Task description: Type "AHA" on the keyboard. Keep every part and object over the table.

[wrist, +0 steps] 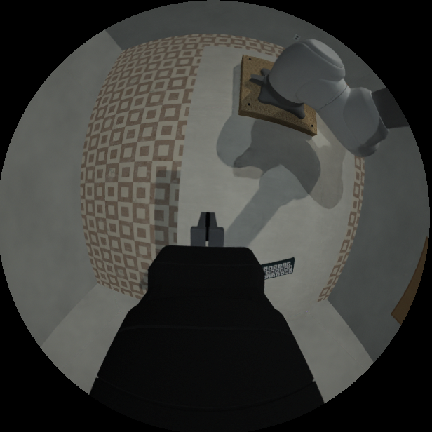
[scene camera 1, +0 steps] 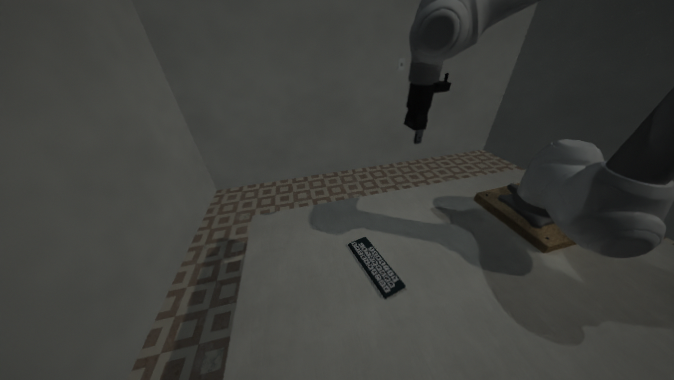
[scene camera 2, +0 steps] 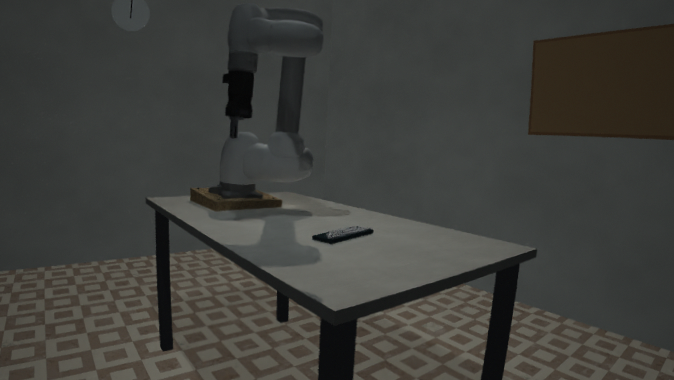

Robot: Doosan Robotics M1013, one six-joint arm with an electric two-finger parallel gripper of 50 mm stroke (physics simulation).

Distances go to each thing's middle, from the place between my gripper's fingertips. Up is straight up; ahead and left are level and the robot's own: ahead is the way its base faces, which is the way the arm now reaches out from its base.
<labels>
Right now the keyboard (scene camera 1: 377, 268) is 23 cm ahead of my hand, 28 cm to the left of it and 28 cm below it.
</labels>
